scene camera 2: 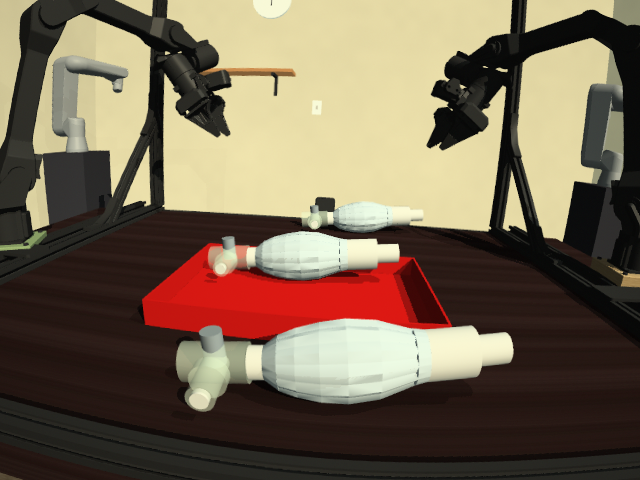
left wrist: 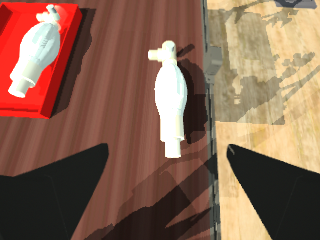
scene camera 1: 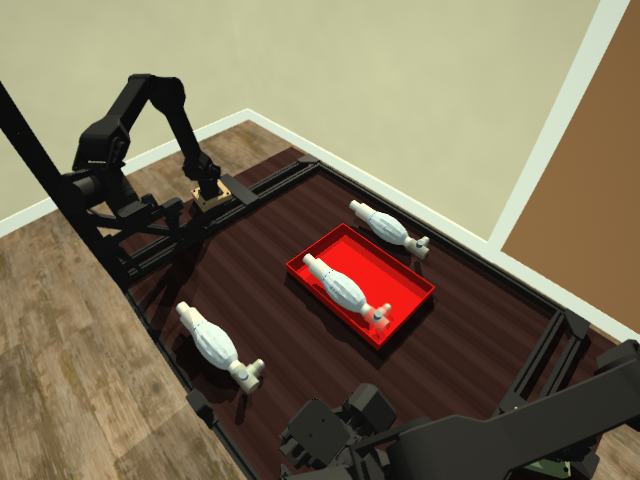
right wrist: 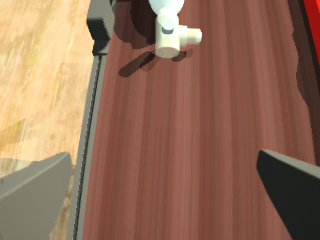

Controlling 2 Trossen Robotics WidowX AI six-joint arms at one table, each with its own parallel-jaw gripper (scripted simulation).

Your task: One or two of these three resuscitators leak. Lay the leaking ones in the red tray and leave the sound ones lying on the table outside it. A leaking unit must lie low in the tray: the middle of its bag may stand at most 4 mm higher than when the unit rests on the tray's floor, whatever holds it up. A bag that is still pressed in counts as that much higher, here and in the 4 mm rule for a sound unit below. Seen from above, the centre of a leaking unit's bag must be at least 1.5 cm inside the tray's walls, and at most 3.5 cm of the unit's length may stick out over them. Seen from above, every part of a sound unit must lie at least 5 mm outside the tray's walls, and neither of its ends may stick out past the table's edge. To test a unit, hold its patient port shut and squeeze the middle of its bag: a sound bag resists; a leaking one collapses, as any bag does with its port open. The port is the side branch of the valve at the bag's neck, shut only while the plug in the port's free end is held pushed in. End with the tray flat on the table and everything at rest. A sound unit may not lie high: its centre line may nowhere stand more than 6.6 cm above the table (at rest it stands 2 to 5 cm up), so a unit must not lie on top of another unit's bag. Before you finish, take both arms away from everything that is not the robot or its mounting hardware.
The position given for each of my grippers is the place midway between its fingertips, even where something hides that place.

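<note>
I can see my left gripper (scene camera 1: 163, 261), my right gripper (scene camera 1: 307, 439) and a red tray (scene camera 1: 382, 279). There's also my left gripper (scene camera 2: 434, 148), along with my right gripper (scene camera 2: 224, 135) and the red tray (scene camera 2: 396, 293). The left wrist view shows my left gripper (left wrist: 167, 149), and the right wrist view shows my right gripper (right wrist: 166, 160).
</note>
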